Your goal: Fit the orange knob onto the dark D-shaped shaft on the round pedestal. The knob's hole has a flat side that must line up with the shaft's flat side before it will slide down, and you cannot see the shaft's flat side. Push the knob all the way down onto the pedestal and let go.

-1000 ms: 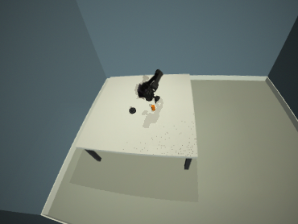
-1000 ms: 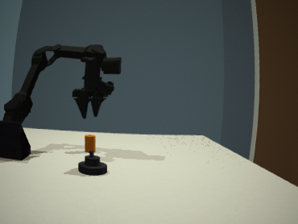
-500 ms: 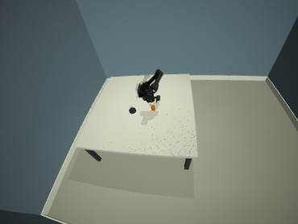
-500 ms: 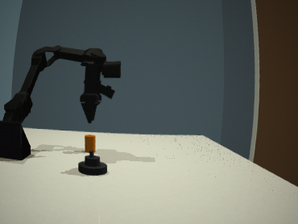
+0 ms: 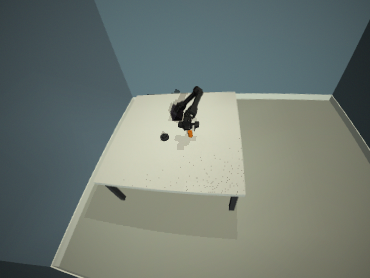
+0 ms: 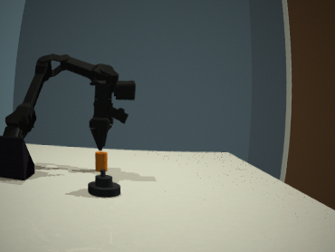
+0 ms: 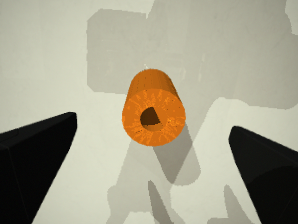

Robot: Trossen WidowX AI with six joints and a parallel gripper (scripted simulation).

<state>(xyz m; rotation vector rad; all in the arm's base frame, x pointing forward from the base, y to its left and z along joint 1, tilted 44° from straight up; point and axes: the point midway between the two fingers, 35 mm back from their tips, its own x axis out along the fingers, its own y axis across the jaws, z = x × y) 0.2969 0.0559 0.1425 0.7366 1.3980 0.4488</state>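
Now: the orange knob 4 cm below my gripper tip. From my gripper tip the other things lie so: dark round pedestal 25 cm to the right, 4 cm below, 1 cm behind.
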